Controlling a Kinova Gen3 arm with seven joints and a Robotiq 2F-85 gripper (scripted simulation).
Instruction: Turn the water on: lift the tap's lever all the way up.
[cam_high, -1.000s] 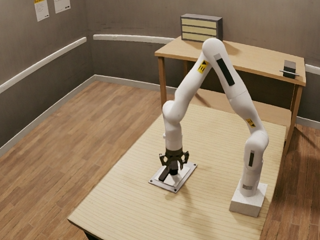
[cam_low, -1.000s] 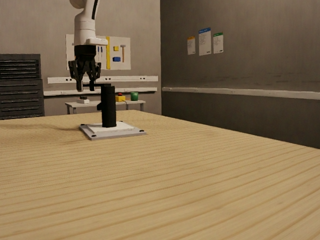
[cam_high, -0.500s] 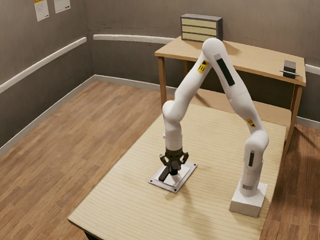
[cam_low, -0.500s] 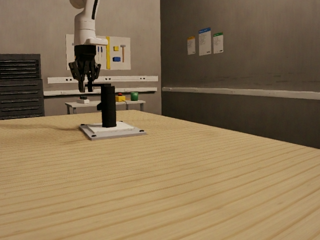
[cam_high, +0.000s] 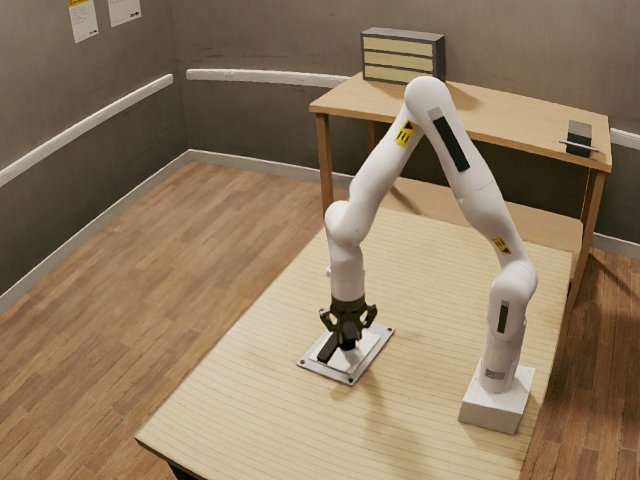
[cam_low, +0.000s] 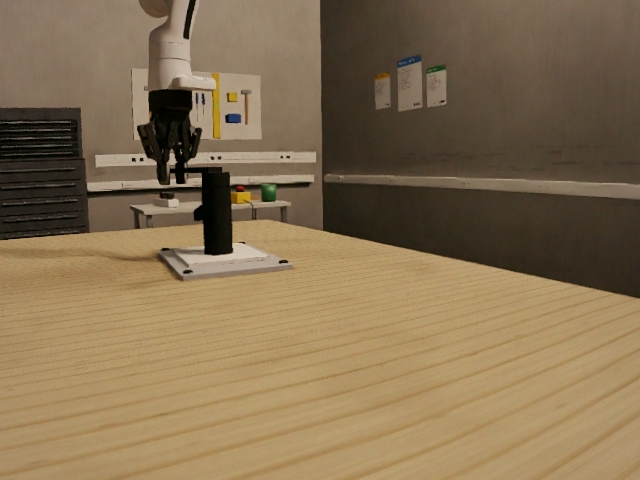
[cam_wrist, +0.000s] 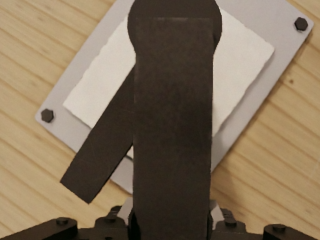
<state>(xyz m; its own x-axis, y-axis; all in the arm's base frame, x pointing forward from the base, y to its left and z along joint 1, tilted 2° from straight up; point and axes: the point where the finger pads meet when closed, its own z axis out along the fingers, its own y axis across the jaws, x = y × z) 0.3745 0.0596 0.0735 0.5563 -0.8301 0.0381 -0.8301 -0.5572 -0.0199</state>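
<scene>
Right now my hand is 2 cm short of the flat lever, 3 cm to the left of it and 1 cm below it. Also, from my hand: tap (4 cm ahead, 6 cm to the right, 5 cm below).
</scene>
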